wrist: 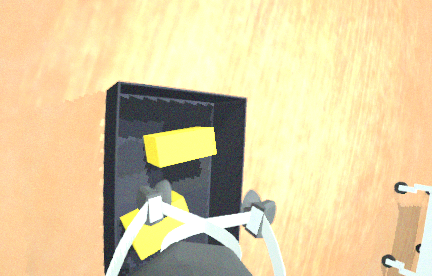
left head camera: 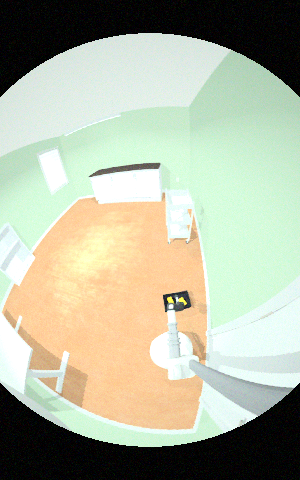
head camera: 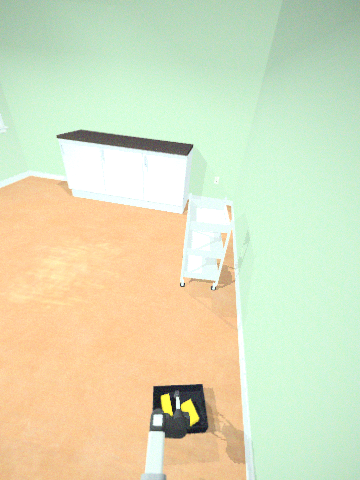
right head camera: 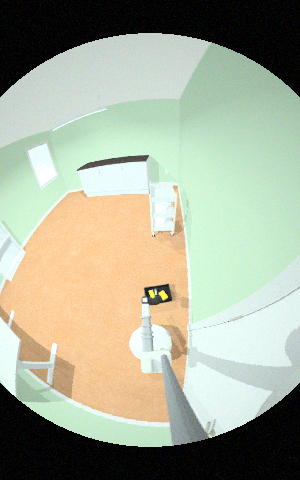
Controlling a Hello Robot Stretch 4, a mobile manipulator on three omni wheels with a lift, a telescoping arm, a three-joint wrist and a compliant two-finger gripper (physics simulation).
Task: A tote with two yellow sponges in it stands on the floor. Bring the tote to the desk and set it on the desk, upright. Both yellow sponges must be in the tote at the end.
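Frame: origin at the robot's base, x up, y left, z back, level; centimetres.
Seen in the pictures: gripper, fingertip midpoint: [wrist: 206, 200] [left head camera: 175, 299] [head camera: 176, 404].
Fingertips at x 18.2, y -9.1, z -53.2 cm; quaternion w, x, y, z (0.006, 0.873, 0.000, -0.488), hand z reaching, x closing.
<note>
A point is followed by its place in that frame.
The black tote [head camera: 195, 388] @(x 2.0, y -21.8, z -67.0 cm) [left head camera: 186, 293] @(x 3.5, y -25.0, z -64.0 cm) [right head camera: 167, 287] @(x -2.4, y -25.1, z -65.4 cm) [wrist: 227, 167] @(x 3.1, y -7.6, z -66.0 cm) stands upright on the floor. One yellow sponge [head camera: 166, 403] @(x 3.7, y -4.3, z -58.2 cm) [left head camera: 170, 300] @(x 3.8, y -4.8, z -57.4 cm) [right head camera: 152, 294] @(x 3.8, y -5.8, z -56.1 cm) [wrist: 182, 146] @(x 3.8, y -4.6, z -56.7 cm) lies inside, on the left in the head camera view. The other yellow sponge [head camera: 191, 413] @(x 2.1, y -18.8, z -54.5 cm) [left head camera: 183, 301] @(x 1.9, y -20.1, z -54.8 cm) [right head camera: 163, 295] @(x 2.1, y -18.6, z -54.0 cm) [wrist: 155, 236] @(x 2.1, y -19.3, z -54.3 cm) lies on the right, partly hidden behind a finger in the wrist view. My gripper [wrist: 206, 200] @(x 18.2, y -9.1, z -53.2 cm) is open above the tote; one fingertip overlaps the right sponge in the wrist view, the other overlaps the tote's far side. A white table [left head camera: 14, 357] @(x 69.3, y 135.7, z 38.8 cm) [right head camera: 7, 356], apparently the desk, shows at the left edge.
A white trolley [head camera: 206, 226] @(x 67.3, y -27.1, z -153.7 cm) [left head camera: 180, 204] @(x 69.3, y -29.2, z -153.9 cm) [right head camera: 163, 191] @(x 63.5, y -34.4, z -181.1 cm) stands beyond the tote near the right wall. A white cabinet [head camera: 125, 172] @(x 50.9, y 70.6, z -313.7 cm) [left head camera: 127, 187] @(x 40.2, y 63.4, z -312.3 cm) [right head camera: 117, 179] @(x 41.7, y 56.7, z -311.2 cm) with a dark top stands at the back. The green wall [head camera: 300, 300] @(x 88.0, y -53.2, z -66.6 cm) runs along the right.
</note>
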